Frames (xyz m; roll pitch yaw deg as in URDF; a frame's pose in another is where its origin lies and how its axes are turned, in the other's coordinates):
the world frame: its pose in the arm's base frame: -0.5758 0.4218 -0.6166 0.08 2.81 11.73
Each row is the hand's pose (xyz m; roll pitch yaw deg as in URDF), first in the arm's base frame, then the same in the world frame.
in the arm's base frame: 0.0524 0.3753 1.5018 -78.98 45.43 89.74
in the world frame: 0.5010 -0.1702 2.1458 -82.88 44.86 75.24
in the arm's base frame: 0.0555 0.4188 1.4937 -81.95 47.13 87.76
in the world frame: 0.5133 -0.1283 2.1382 -85.94 46.46 73.12
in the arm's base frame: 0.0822 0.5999 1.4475 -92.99 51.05 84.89
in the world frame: 0.5785 0.0435 2.0949 -97.23 50.23 69.88
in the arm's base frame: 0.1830 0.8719 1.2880 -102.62 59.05 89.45
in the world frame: 0.7401 0.2891 1.9428 -107.90 58.42 73.21
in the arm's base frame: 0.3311 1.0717 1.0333 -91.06 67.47 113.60
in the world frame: 0.9380 0.4543 1.6973 -98.36 67.97 95.11
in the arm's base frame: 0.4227 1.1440 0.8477 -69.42 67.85 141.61
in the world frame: 1.0513 0.5062 1.5170 -75.47 69.61 124.24
